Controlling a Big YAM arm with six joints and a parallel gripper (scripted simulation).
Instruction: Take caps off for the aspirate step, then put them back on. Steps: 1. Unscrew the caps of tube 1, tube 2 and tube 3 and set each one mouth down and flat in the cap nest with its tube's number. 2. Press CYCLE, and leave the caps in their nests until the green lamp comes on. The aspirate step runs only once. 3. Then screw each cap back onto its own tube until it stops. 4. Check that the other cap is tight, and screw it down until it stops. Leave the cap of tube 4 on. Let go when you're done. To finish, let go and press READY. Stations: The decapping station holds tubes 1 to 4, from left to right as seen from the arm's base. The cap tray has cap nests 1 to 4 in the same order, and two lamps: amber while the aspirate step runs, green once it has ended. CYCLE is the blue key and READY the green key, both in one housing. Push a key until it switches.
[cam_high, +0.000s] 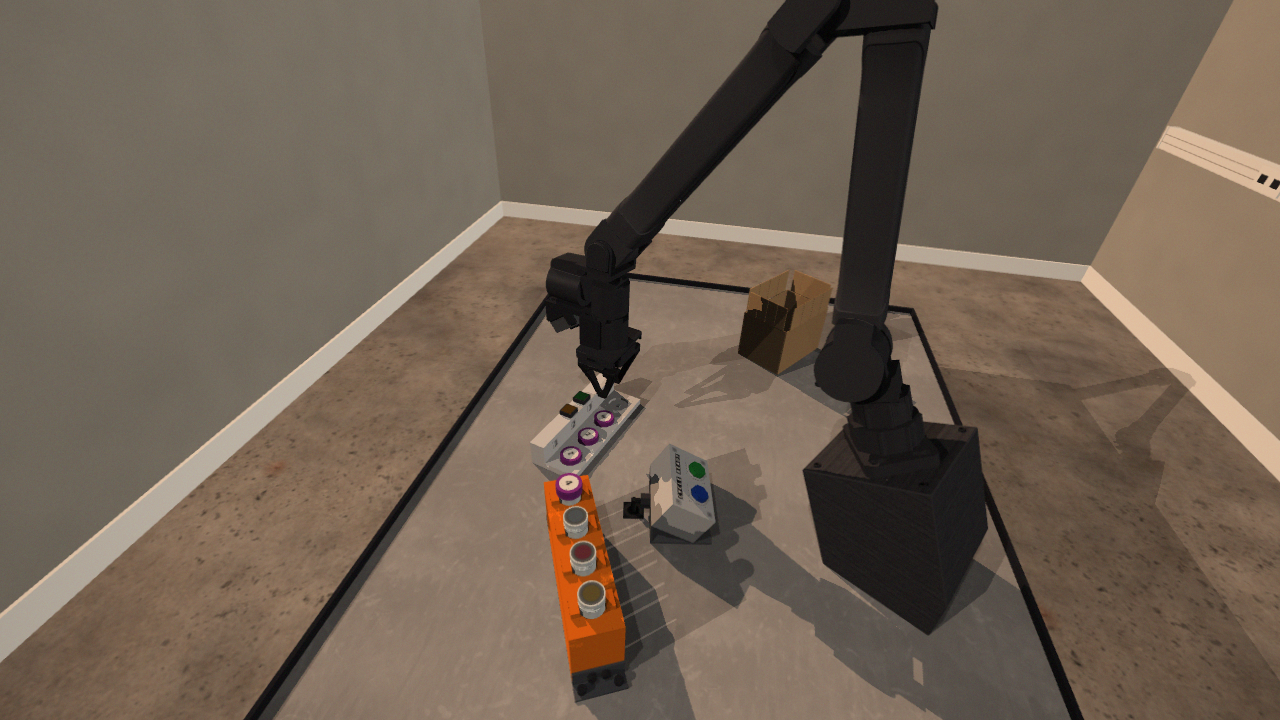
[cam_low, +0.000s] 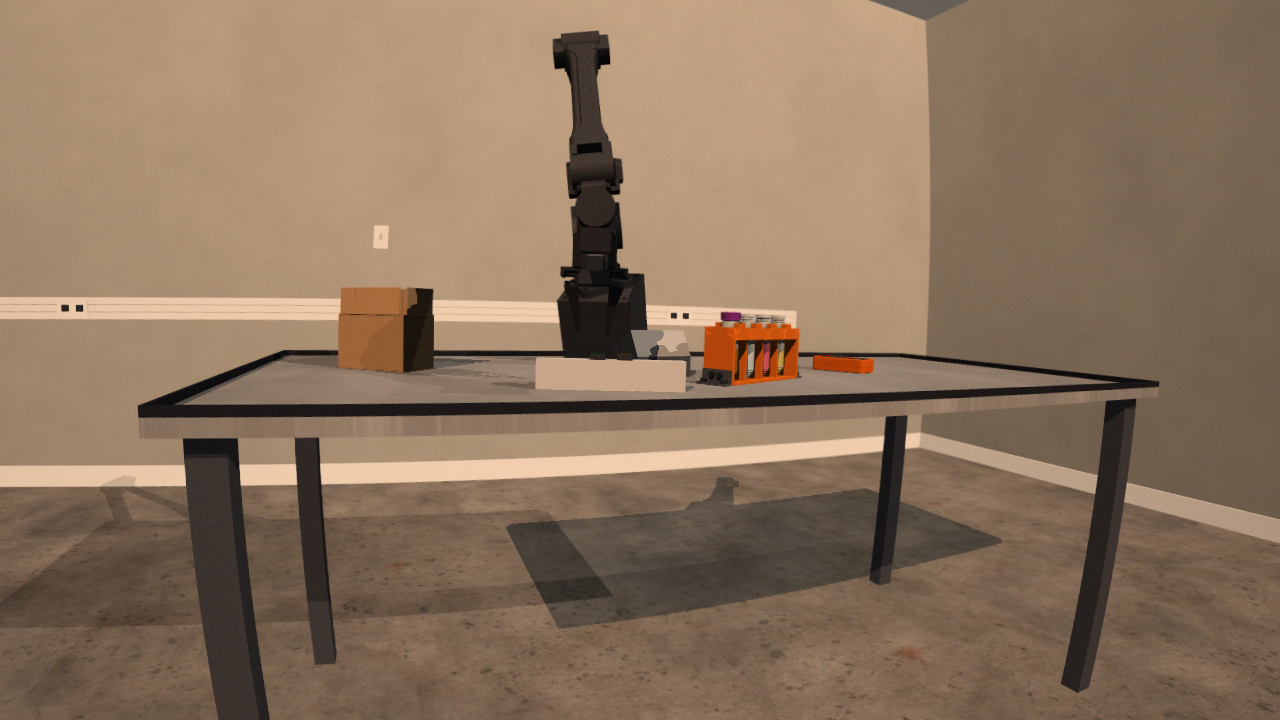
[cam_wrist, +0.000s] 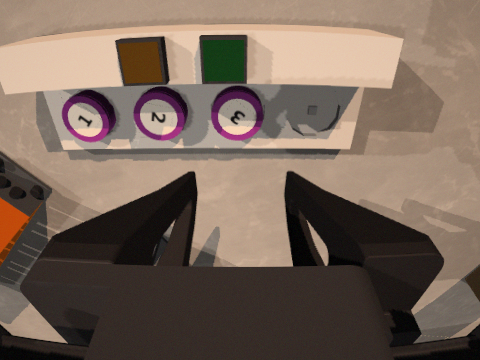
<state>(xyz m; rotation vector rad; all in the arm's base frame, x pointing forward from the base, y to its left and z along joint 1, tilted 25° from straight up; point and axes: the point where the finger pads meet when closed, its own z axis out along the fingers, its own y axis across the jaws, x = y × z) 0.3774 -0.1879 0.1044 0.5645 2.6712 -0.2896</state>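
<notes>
My hand is 160 mm to the right of the green key, 140 mm past it and 20 mm above it. From my hand the other things lie so: blue key 200 mm to the left, 140 mm behind, 20 mm below; key housing 180 mm to the left, 120 mm behind, 40 mm below; cardboard box 350 mm behind, 260 mm to the right, 30 mm below.
</notes>
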